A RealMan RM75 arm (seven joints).
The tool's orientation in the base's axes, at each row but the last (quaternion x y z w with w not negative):
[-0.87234, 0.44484, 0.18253, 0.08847]
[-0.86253, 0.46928, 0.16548, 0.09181]
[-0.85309, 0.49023, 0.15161, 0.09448]
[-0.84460, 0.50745, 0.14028, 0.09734]
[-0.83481, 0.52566, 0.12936, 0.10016]
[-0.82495, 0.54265, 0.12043, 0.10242]
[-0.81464, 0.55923, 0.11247, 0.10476]
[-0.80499, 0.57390, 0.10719, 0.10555]
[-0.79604, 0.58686, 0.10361, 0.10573]
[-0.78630, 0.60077, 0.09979, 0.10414]
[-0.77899, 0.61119, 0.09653, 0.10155]
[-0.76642, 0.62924, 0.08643, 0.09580]
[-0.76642, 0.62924, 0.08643, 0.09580]
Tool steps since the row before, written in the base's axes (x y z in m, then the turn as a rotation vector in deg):
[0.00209, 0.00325, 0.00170, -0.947, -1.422, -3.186]
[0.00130, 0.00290, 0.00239, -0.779, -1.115, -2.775]
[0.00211, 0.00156, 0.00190, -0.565, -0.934, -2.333]
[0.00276, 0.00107, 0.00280, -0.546, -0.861, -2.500]
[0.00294, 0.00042, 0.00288, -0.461, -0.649, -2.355]
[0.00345, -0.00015, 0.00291, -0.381, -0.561, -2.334]
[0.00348, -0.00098, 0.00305, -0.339, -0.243, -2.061]
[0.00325, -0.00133, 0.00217, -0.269, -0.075, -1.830]
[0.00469, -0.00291, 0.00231, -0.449, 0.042, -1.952]
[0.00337, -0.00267, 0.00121, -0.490, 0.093, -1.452]
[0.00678, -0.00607, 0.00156, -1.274, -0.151, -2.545]
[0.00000, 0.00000, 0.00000, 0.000, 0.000, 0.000]
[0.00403, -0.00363, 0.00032, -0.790, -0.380, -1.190]
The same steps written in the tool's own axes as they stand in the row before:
[-0.00197, -0.00359, -0.00103, 1.814, 1.577, 2.700]
[-0.00249, -0.00267, -0.00157, 1.507, 1.268, 2.382]
[-0.00093, -0.00263, -0.00165, 1.307, 0.986, 1.989]
[-0.00060, -0.00300, -0.00269, 1.311, 0.939, 2.166]
[-0.00007, -0.00293, -0.00292, 1.119, 0.767, 2.083]
[0.00055, -0.00323, -0.00311, 1.066, 0.659, 2.083]
[0.00117, -0.00304, -0.00343, 0.716, 0.495, 1.914]
[0.00160, -0.00275, -0.00263, 0.519, 0.364, 1.739]
[0.00335, -0.00375, -0.00324, 0.396, 0.508, 1.897]
[0.00300, -0.00262, -0.00202, 0.197, 0.513, 1.434]
[0.00682, -0.00524, -0.00335, 0.541, 1.376, 2.437]
[0.00000, 0.00000, 0.00000, 0.000, 0.000, 0.000]
[0.00414, -0.00328, -0.00129, 0.509, 0.892, 1.063]

